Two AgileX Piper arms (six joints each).
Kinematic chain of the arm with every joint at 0, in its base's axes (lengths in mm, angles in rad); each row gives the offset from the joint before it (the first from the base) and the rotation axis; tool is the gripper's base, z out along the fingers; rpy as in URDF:
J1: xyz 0 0 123 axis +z
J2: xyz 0 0 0 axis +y
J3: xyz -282.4 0 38.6 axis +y
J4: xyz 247.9 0 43.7 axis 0.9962 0 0.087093
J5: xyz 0 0 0 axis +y
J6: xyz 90.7 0 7.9 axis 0.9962 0 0.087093
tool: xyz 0 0 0 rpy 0 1.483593 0
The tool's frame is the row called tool.
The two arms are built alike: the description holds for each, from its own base.
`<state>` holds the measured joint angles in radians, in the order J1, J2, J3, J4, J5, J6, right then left.
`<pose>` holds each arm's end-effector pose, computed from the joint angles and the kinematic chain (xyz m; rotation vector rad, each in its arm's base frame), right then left.
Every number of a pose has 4 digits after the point. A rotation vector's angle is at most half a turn.
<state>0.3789 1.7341 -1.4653 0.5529 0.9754 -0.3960 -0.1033 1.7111 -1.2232 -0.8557 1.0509 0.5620</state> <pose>0.3321 0.1748 0.2993 -0.7269 2.5463 0.7014 0.3306 -0.0943 0.2543 0.3541 2.6581 -1.0118</pose>
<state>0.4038 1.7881 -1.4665 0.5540 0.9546 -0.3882 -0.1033 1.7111 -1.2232 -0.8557 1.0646 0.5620</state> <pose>0.3378 0.1869 0.2799 -0.7350 2.5843 0.7077 0.3294 -0.0946 0.2543 0.3626 2.6654 -1.0228</pose>
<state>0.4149 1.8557 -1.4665 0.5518 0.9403 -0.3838 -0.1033 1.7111 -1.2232 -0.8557 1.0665 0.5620</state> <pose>0.3459 0.1945 0.2538 -0.7348 2.6441 0.7047 0.3293 -0.0947 0.2543 0.3638 2.6664 -1.0243</pose>
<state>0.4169 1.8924 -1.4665 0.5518 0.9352 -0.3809 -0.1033 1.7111 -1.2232 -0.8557 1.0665 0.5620</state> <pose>0.3501 0.1971 0.2393 -0.7292 2.6796 0.7036 0.3293 -0.0947 0.2543 0.3638 2.6664 -1.0243</pose>
